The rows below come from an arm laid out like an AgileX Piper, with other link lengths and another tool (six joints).
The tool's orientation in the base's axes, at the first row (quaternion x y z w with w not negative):
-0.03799, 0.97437, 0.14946, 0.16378
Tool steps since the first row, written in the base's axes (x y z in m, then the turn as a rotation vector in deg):
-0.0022, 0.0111, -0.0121, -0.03, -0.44, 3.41
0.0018, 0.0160, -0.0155, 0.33, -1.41, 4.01
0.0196, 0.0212, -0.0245, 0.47, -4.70, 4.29
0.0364, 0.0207, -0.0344, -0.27, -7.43, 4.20
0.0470, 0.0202, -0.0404, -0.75, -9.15, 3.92
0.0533, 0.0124, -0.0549, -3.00, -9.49, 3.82
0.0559, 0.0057, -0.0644, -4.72, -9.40, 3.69
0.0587, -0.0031, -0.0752, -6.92, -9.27, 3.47
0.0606, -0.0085, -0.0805, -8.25, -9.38, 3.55
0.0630, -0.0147, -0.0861, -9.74, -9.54, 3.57
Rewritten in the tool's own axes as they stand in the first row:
0.0058, 0.0075, 0.0136, -1.09, 0.54, -3.22
0.0030, 0.0107, 0.0194, -1.60, -0.27, -3.94
-0.0109, 0.0110, 0.0346, -1.74, -3.34, -5.15
-0.0235, 0.0056, 0.0485, -0.95, -5.87, -6.13
-0.0315, 0.0022, 0.0570, -0.36, -7.53, -6.54
-0.0325, -0.0101, 0.0697, 1.81, -7.60, -7.25
-0.0316, -0.0194, 0.0770, 3.47, -7.34, -7.63
-0.0304, -0.0311, 0.0849, 5.61, -7.01, -8.07
-0.0304, -0.0380, 0.0887, 6.85, -6.93, -8.59
-0.0306, -0.0458, 0.0926, 8.25, -6.89, -9.11

